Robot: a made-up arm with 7 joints.
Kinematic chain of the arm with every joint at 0, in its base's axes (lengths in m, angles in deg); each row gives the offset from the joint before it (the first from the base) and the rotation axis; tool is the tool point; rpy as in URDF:
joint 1: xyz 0 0 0.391 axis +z
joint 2: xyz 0 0 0 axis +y
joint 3: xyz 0 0 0.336 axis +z
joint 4: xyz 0.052 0 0 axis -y
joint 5: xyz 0.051 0 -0.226 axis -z
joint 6: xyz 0 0 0 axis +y
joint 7: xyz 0.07 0 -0.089 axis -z
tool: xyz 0 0 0 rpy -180 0 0
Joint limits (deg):
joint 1: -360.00..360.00
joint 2: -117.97..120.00
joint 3: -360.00..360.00
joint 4: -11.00..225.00
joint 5: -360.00..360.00
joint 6: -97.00..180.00
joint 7: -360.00..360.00
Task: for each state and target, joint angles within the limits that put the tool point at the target. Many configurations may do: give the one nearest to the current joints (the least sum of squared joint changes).
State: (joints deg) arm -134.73 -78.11 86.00 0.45 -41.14 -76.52 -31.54
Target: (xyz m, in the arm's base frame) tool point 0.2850 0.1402 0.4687
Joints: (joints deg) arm -106.84 -69.07 77.58 20.65 -36.37 -87.32 -31.54
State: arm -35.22 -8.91 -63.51 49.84 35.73 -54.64 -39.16
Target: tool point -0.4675 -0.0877 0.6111
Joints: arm -32.32 -48.38 -90.42 74.05 35.09 -43.34 -39.16
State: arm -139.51 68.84 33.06 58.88 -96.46 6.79 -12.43
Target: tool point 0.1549 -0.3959 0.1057
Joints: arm -109.16 92.58 38.19 81.34 -91.65 12.03 -12.43
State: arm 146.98 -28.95 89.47 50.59 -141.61 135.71 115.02
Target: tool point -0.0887 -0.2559 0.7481
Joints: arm 151.11 -29.01 77.67 55.68 -138.20 143.20 115.02
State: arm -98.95 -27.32 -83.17 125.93 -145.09 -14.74 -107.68
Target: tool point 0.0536 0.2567 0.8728
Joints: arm -138.73 -46.71 -54.50 133.86 -136.52 -42.93 -107.68
